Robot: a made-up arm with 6 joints.
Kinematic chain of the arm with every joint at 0, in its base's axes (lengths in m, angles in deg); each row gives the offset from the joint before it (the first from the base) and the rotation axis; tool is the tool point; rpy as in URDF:
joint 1: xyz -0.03 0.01 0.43 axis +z
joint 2: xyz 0 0.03 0.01 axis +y
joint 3: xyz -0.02 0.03 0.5 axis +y
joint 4: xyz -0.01 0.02 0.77 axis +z
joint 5: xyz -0.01 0 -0.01 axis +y
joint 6: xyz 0 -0.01 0.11 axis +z
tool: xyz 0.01 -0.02 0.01 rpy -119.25 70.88 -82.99
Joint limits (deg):
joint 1: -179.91..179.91
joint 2: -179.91..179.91
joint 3: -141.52..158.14
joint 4: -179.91..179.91
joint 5: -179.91..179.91
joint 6: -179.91..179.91
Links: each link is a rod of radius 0.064 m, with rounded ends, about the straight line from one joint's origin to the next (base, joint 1, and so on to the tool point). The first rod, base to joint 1, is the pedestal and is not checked.
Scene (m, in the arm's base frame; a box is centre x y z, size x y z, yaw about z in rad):
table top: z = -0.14
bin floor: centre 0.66 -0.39 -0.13 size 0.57 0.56 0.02 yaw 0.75
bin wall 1: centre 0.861 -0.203 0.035 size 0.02 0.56 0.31 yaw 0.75
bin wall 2: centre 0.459 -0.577 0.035 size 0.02 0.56 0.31 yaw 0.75
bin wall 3: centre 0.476 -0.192 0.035 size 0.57 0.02 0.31 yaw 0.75
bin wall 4: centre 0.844 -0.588 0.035 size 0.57 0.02 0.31 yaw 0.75
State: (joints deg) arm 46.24 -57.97 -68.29 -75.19 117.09 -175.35
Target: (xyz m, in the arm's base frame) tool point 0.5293 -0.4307 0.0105
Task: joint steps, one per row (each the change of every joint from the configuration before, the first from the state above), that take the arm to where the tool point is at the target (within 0.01 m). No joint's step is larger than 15 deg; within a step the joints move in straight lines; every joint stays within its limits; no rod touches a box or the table.
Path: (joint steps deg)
1: -7.63 11.09 14.41 1.14 -0.12 -0.09
2: -7.62 11.09 14.40 1.13 -0.12 -0.09
3: -7.63 11.10 14.41 1.14 -0.12 -0.09
4: -7.63 11.09 14.41 1.13 -0.12 -0.09
5: -7.62 11.09 14.40 1.14 -0.12 -0.09
6: -7.63 11.09 14.41 1.13 -0.12 -0.08
7: -7.63 11.10 14.41 1.14 -0.12 -0.09
8: -7.62 11.09 14.40 1.13 -0.12 -0.09
9: -7.63 11.09 14.41 1.14 -0.12 -0.09
10: -7.63 11.09 14.41 1.13 -0.12 -0.09
11: -7.63 11.09 14.40 1.14 -0.12 -0.09

